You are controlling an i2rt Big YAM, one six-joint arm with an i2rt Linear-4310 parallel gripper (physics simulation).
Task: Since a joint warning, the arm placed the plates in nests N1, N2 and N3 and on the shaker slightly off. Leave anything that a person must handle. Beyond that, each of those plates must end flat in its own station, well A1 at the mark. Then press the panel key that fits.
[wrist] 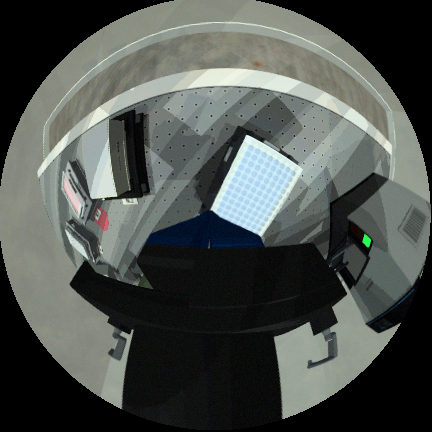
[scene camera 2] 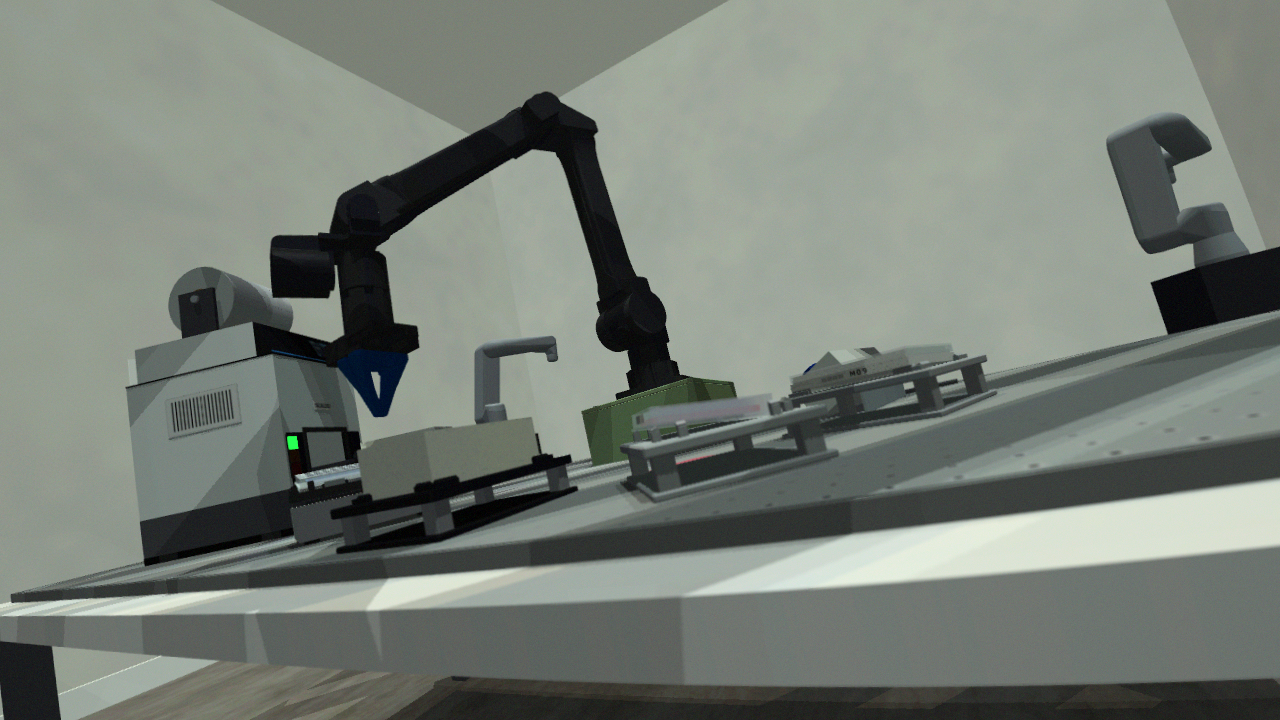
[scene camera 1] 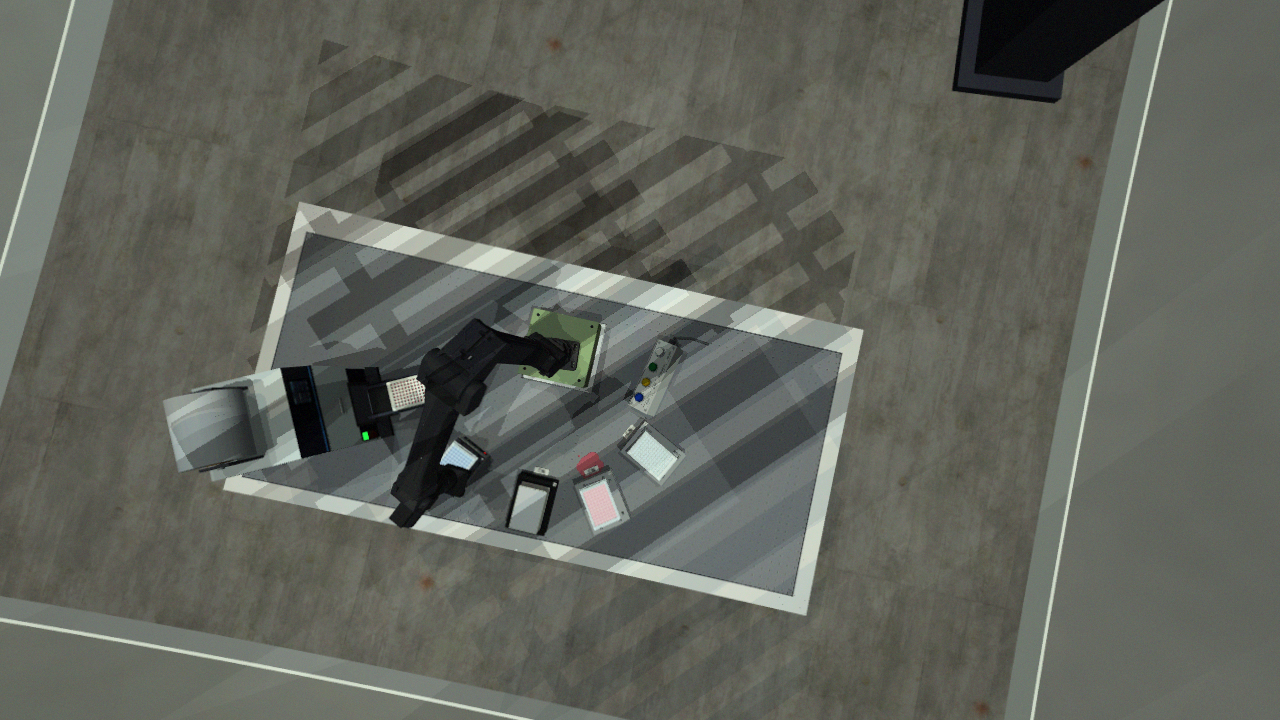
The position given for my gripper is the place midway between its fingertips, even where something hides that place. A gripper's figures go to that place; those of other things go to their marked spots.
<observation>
My gripper [scene camera 1: 463, 473]: 133 cm from the lens. A button box [scene camera 1: 664, 358]: 126 cm from the lens.
</observation>
